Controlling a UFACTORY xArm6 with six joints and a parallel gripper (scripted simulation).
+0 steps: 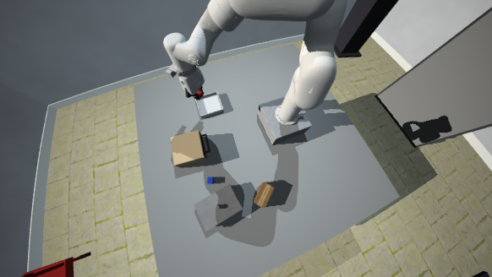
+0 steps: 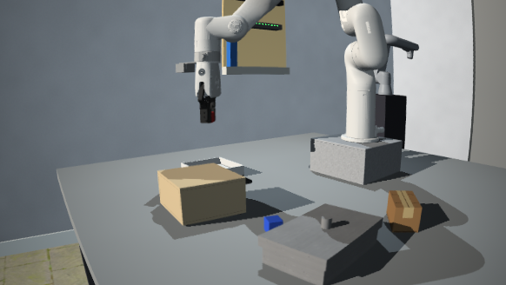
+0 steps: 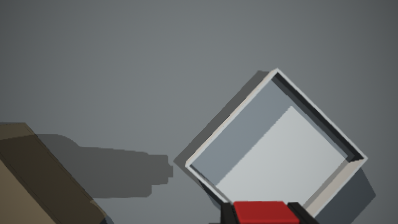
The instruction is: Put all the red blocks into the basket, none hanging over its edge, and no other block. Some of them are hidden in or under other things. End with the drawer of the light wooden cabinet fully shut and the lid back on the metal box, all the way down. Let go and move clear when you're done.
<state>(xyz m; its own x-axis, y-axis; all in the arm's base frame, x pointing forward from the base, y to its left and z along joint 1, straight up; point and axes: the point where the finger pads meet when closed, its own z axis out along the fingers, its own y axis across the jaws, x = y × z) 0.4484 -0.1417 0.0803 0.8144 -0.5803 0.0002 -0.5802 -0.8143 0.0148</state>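
The white basket is 170 mm below my hand, 50 mm to the right of it and 20 mm behind it. From my hand the other things lie so: blue block: 410 mm to the left, 170 mm below; drawer: 230 mm to the left, 150 mm below, 80 mm ahead; light wooden cabinet: 240 mm to the left, 150 mm below, 90 mm ahead.
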